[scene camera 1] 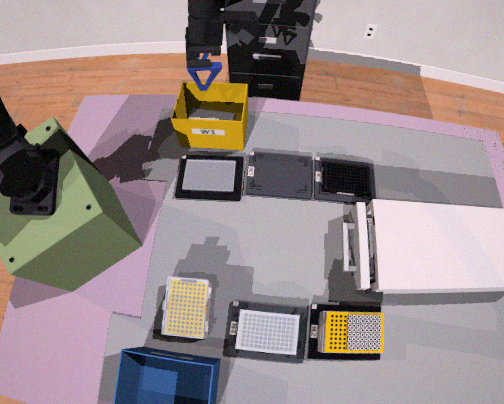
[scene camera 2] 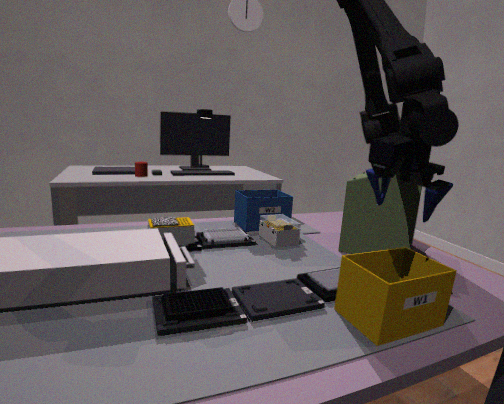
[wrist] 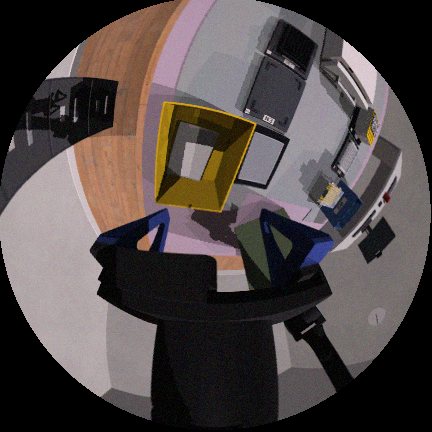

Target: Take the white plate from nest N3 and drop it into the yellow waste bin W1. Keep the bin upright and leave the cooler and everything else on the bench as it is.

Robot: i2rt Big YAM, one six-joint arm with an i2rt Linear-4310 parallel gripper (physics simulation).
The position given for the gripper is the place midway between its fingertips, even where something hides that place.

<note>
In view: the gripper point(scene camera 2: 401, 212), a yellow waste bin W1 point(scene camera 2: 388, 295), a white plate point(wrist: 192, 145), a white box unit point(scene camera 1: 397, 247) and a blue bin W2 point(scene camera 2: 249, 204).
The yellow waste bin W1 shows as well in scene camera 1 point(scene camera 1: 227, 97) and in the wrist view point(wrist: 209, 193). The blue bin W2 shows as well in the wrist view point(wrist: 347, 205). The gripper also shows in scene camera 1 point(scene camera 1: 201, 77) and in the wrist view point(wrist: 214, 213). Scene camera 2 does not show the white plate, which is hidden by the yellow waste bin W1.
</note>
